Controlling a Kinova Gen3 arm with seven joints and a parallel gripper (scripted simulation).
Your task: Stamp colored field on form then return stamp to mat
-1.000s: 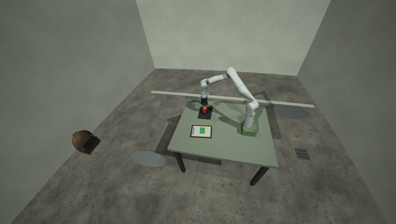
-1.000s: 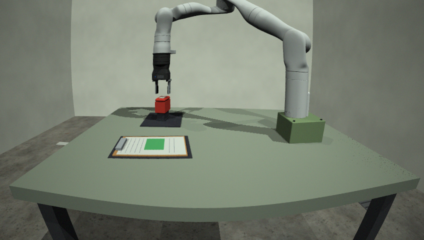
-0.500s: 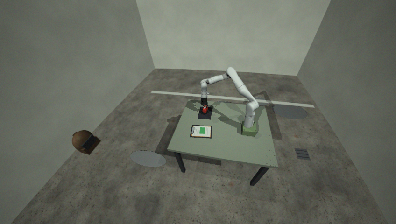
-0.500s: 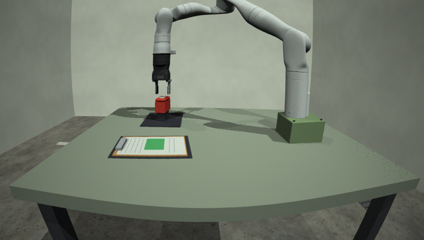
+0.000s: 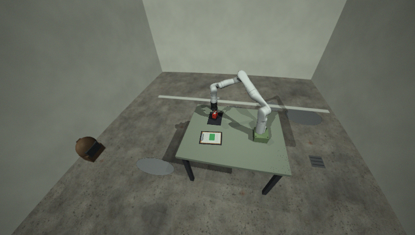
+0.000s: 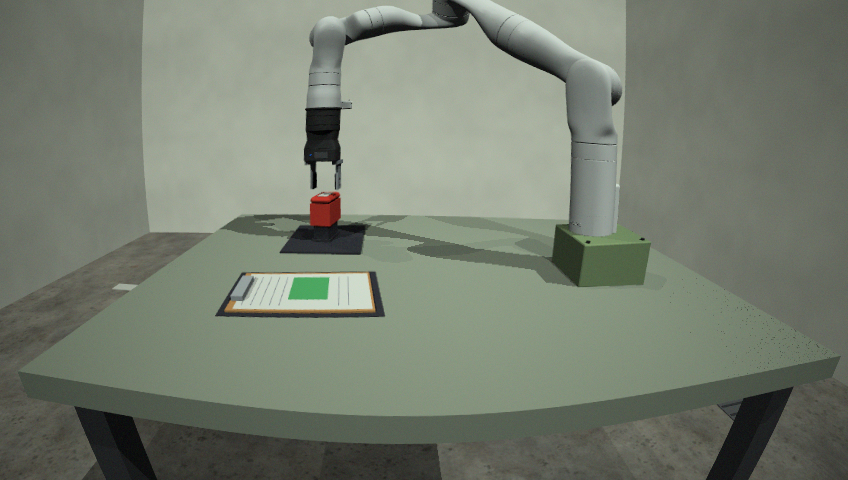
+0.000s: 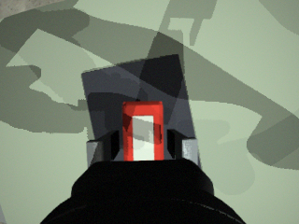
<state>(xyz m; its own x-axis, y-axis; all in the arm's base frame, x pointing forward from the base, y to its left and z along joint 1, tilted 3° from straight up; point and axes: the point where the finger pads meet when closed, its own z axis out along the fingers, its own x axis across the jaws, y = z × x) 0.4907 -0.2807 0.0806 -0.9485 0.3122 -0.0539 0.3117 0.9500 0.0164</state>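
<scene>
My hand is 80 mm above the red stamp. The rest, counted from my hand: clipboard: 310 mm to the left, 130 mm below, 50 mm ahead; then dark mat: 130 mm below.
</scene>
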